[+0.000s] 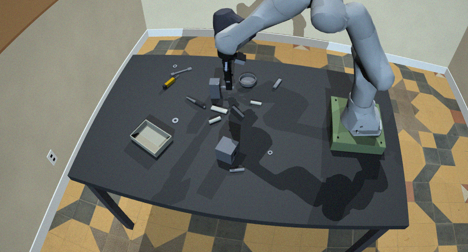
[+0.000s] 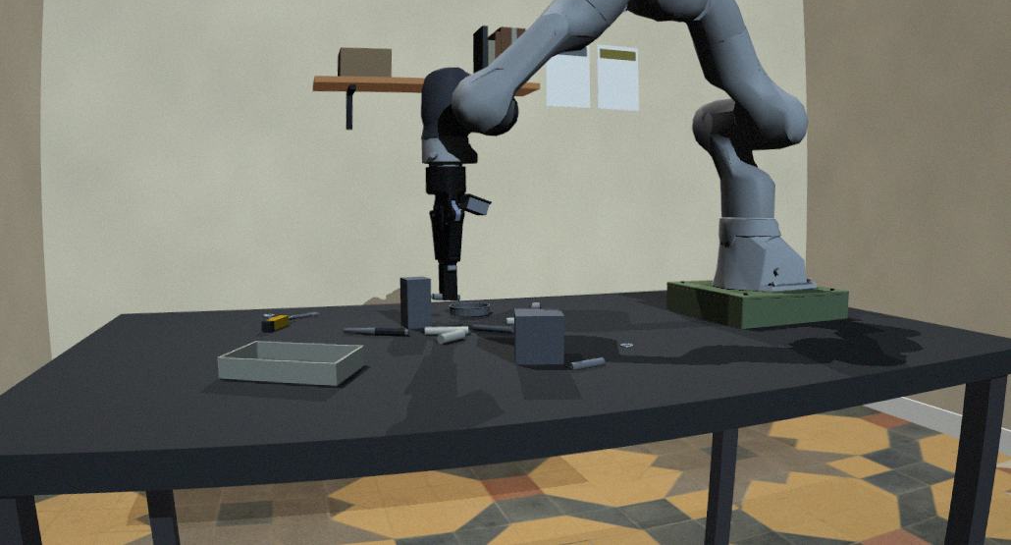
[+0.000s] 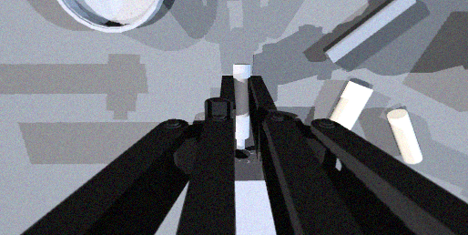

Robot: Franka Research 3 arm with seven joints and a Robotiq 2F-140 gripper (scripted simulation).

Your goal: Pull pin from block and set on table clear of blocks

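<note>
The pin is 3 cm below my hand and 2 cm ahead of it. Also, from my hand: yellow-handled screwdriver 32 cm ahead, 7 cm below, 4 cm to the right; round dish 11 cm to the right, 7 cm below, 7 cm behind; tray 32 cm to the left, 28 cm ahead, 7 cm below.
</note>
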